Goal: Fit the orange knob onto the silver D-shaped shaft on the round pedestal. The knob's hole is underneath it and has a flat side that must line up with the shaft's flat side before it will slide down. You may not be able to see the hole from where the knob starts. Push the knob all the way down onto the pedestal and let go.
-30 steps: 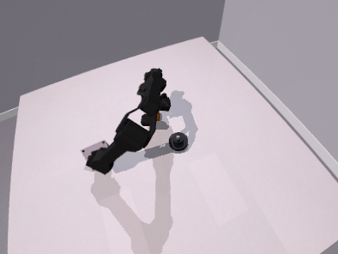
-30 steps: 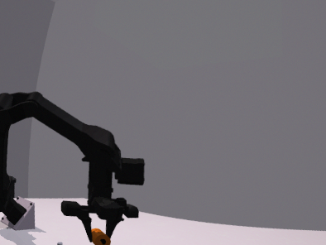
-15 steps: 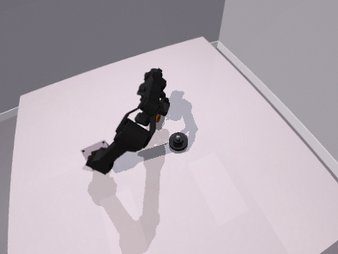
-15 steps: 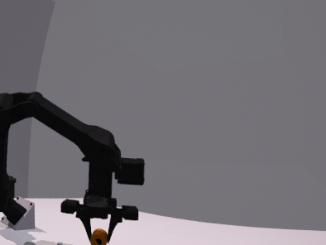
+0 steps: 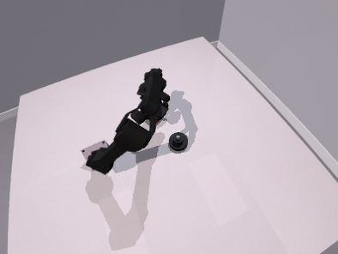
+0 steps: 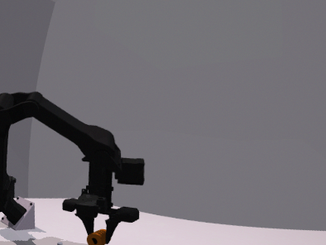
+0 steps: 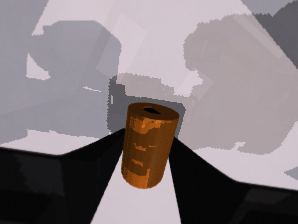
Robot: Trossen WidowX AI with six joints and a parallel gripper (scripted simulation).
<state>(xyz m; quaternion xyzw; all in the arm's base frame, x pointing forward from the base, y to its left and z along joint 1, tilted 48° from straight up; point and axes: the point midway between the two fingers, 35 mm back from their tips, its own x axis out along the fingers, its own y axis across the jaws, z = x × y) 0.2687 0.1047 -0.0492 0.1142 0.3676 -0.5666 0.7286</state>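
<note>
Now: the orange knob 1 cm to the left of my gripper tip, 1 cm behind it and 1 cm above it. Also, from my gripper tip: round pedestal (16 cm to the right, 6 cm ahead, 1 cm above).
</note>
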